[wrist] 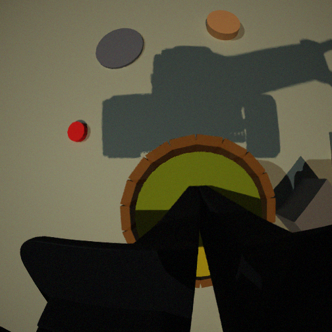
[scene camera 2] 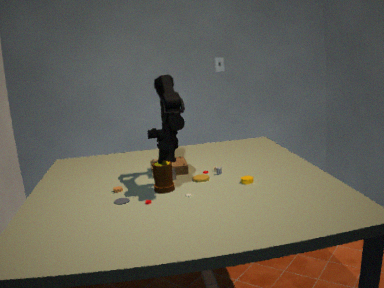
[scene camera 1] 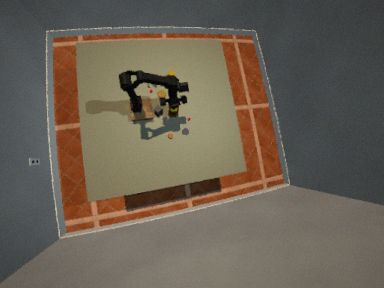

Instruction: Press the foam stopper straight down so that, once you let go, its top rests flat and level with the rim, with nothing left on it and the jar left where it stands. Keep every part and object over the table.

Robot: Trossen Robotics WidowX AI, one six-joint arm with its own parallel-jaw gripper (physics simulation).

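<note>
A brown jar (scene camera 1: 173,114) (scene camera 2: 163,180) (wrist: 196,140) stands upright on the table. The yellow-green foam stopper (scene camera 1: 174,108) (scene camera 2: 161,164) (wrist: 200,167) sits inside its mouth. In the wrist view a dark band of inner wall shows around the far side of the stopper, and its face looks slightly below the rim there; the near side is mostly hidden by the fingers. My gripper (scene camera 2: 166,160) (wrist: 196,194) is shut and empty, pointing down, with its fingertips over the stopper's middle at about rim height. Whether the tips touch the foam is hard to tell.
A grey block (scene camera 1: 158,111) (wrist: 310,200) stands beside the jar, near the wooden arm base (scene camera 1: 146,114). A grey disc (scene camera 2: 121,201) (wrist: 120,48), an orange disc (scene camera 2: 117,189) (wrist: 223,24) and a red disc (scene camera 2: 148,202) (wrist: 77,131) lie nearby. A yellow disc (scene camera 2: 247,180) lies farther off.
</note>
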